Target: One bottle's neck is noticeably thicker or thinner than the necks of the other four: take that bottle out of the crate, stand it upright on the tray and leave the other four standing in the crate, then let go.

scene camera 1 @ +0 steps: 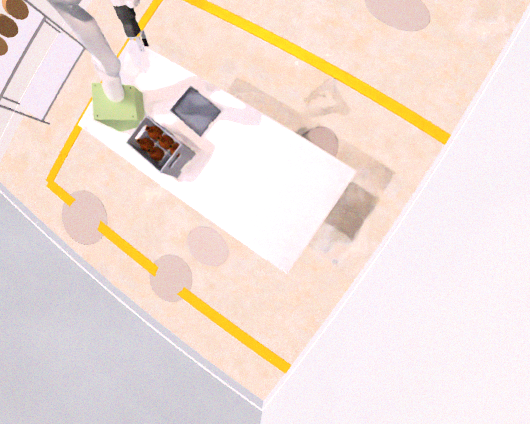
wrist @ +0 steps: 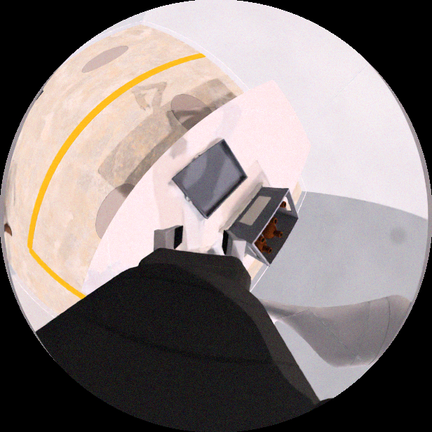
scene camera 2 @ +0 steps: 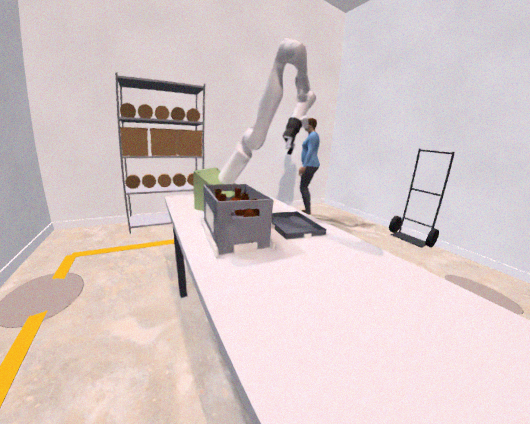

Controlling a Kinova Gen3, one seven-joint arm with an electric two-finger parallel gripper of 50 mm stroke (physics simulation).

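Seen in the pictures: gripper, fingertip midpoint: [scene camera 1: 144,48] [scene camera 2: 287,151]; arm's base at its link origin: [scene camera 1: 115,94] [scene camera 2: 225,181].
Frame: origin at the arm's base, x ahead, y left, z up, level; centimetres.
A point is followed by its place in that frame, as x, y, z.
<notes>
The grey crate [scene camera 1: 176,162] {54.4, -11.8, -2.8} [scene camera 2: 245,231] {54.5, -11.2, -6.7} [wrist: 241,231] stands on the table near the arm's base. Several brown bottles [scene camera 1: 156,152] {42.0, -13.5, -1.4} [scene camera 2: 238,194] {33.5, -5.5, 0.5} [wrist: 271,230] stand in it; the walls hide their lower parts. The necks are too small in these views to tell which one differs. The dark tray [scene camera 1: 196,111] {40.8, 18.5, -13.3} [scene camera 2: 300,226] {43.3, 20.8, -13.3} [wrist: 212,177] lies flat beside the crate, with no bottle on it. My gripper [scene camera 1: 143,44] {20.4, 25.7, 18.3} [scene camera 2: 289,148] {20.4, 25.7, 18.3} [wrist: 202,236] is open and empty. It hangs high above the table's far end, apart from crate and tray.
The green arm base [scene camera 1: 117,106] {5.2, -5.0, -0.3} [scene camera 2: 199,191] {5.6, -15.7, -3.8} stands behind the crate on the white table [scene camera 1: 260,200] {102.4, -3.3, -13.8} [scene camera 2: 350,320] {92.5, -2.9, -13.8}. A person in blue [scene camera 2: 310,150] stands beyond the table. A shelf rack [scene camera 2: 160,86] and a hand truck [scene camera 2: 426,191] stand farther off.
</notes>
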